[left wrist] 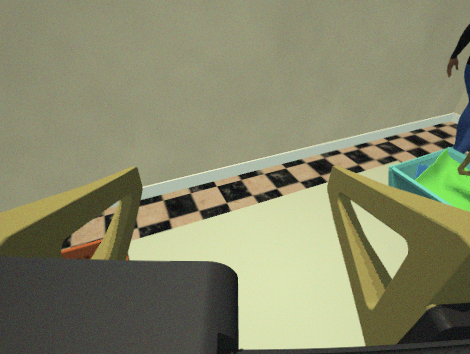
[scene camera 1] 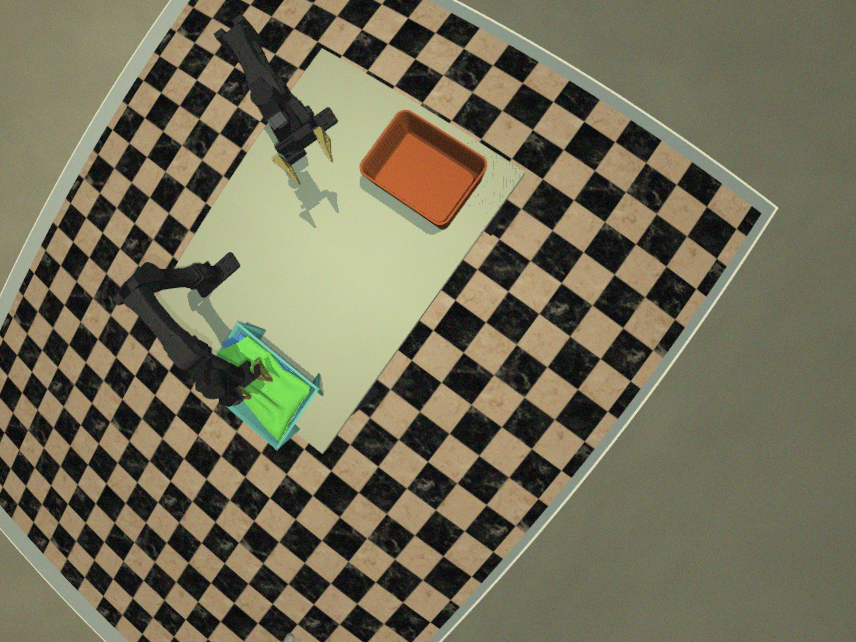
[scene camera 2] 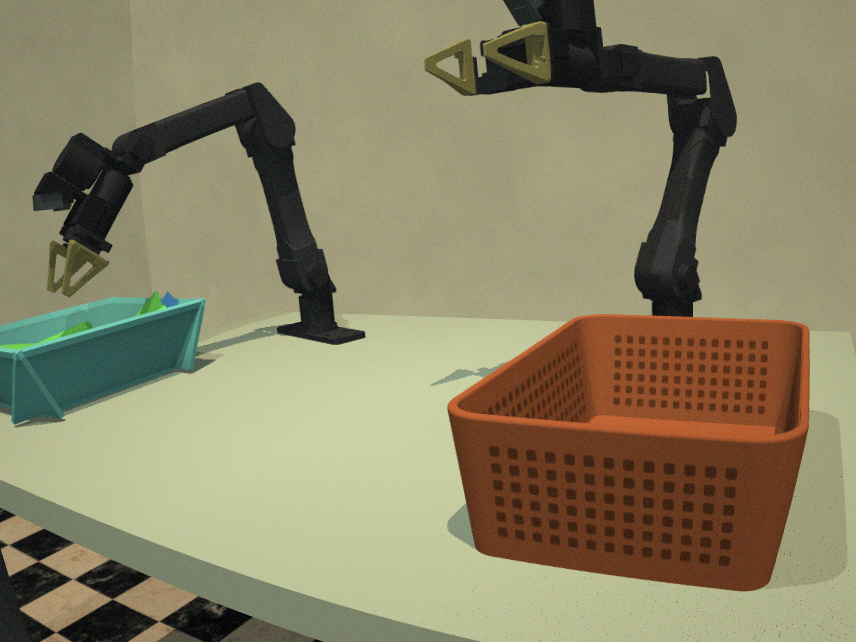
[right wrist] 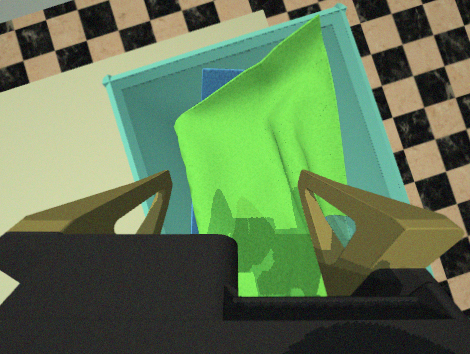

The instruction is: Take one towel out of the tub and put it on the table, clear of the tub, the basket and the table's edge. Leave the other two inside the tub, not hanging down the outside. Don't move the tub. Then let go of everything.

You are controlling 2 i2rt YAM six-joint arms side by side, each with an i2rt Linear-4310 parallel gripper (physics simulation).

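Note:
The turquoise tub [scene camera 1: 262, 432] [scene camera 2: 103, 376] [left wrist: 400, 182] [right wrist: 175, 62] stands near the table's end at the lower left in scene camera 1. A bright green towel [scene camera 1: 283, 400] [scene camera 2: 150, 304] [right wrist: 240, 135] lies spread in it, with one corner raised near the far rim in the right wrist view. Blue cloth [scene camera 1: 235, 339] [scene camera 2: 169, 299] [right wrist: 215, 82] shows beneath; I cannot tell whether it is one towel or two. My right gripper [scene camera 1: 259, 386] [scene camera 2: 58, 292] [right wrist: 234, 177] is open and empty, a little above the tub and the green towel. My left gripper [scene camera 1: 315, 171] [scene camera 2: 454, 56] [left wrist: 234, 177] is open and empty, high above the table.
An empty orange basket [scene camera 1: 449, 145] [scene camera 2: 622, 442] [left wrist: 77, 250] stands on the pale table [scene camera 1: 345, 276] [scene camera 2: 311, 449], at the opposite end from the tub. The tub's outer side is close to the table's edge. A person [left wrist: 465, 120] shows partly beyond the tub.

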